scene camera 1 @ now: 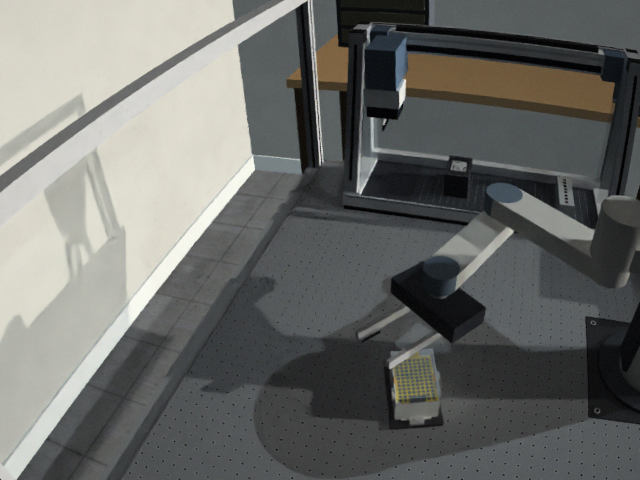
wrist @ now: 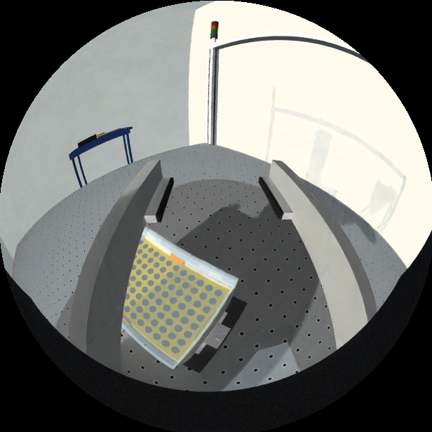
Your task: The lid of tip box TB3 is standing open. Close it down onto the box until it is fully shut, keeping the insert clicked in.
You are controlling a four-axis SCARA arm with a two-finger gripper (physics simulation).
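Frame: origin at the arm's base, x ahead, y left, z up, level; metres.
Seen in the pictures: gripper, fingertip midpoint: [scene camera 1: 372, 349].
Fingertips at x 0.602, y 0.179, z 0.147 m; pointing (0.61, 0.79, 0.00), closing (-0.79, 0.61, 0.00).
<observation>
Offsets run from my fingertips to a thing's top centre. "pt": to the spot under its first point.
The TB3 tip box @[dx -0.083, dy -0.011, dz -0.057 m] [scene camera 1: 408, 411] stands on a black base @[pt dx -0.139, dy +0.043, dz -0.127 m] [scene camera 1: 434, 420] [wrist: 200, 362]. Its clear lid @[pt dx -0.129, dy +0.000, dz -0.057 m] [scene camera 1: 437, 381] [wrist: 200, 263] lies over the top, and the yellow insert @[dx -0.083, dy -0.011, dz -0.060 m] [scene camera 1: 415, 379] [wrist: 172, 295] shows pale through it. Whether the lid is fully seated, and whether the insert is clicked in, I cannot tell. My gripper [scene camera 1: 374, 350] [wrist: 216, 168] is shut to its set stop; its long fingers still stand apart with nothing between them. One finger is above the box's back left corner in the scene view and hides part of the box in the wrist view.
A framed gantry machine [scene camera 1: 356, 113] stands at the back, with a black block @[pt dx -0.076, dy -0.695, dz -0.039 m] [scene camera 1: 457, 183] on its deck. The arm's pale link [scene camera 1: 555, 222] reaches in from the right. A wooden table [scene camera 1: 491, 77] is behind. A blue table [wrist: 102, 142] and a signal light [wrist: 214, 30] show far off.
</observation>
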